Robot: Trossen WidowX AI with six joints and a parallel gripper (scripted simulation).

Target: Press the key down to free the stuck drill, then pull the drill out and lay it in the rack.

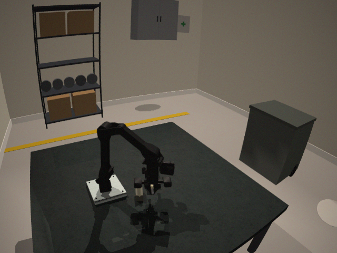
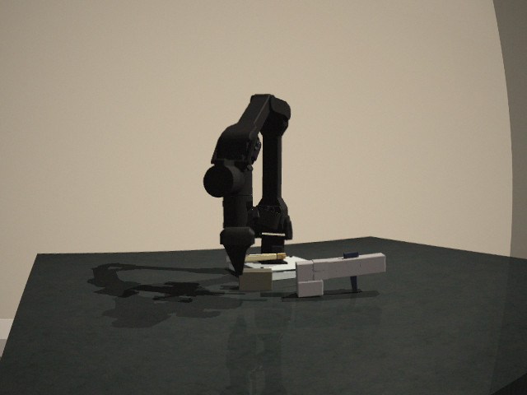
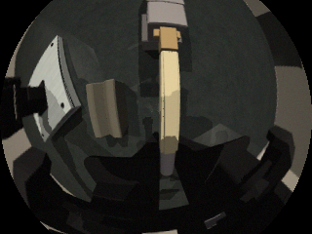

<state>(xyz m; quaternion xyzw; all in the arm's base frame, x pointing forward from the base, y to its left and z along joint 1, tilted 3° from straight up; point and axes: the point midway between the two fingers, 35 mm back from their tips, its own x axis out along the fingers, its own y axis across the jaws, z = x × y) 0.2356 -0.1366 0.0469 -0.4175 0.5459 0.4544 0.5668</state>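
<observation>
My gripper tip is now 1 cm short of the drill, 4 cm to the right of it and 3 cm below it. Round my gripper tip: rack (6 cm behind, 5 cm to the left, 3 cm below); housing (5 cm ahead, 19 cm to the left); dark blue key (6 cm ahead, 22 cm to the left, 1 cm above).
</observation>
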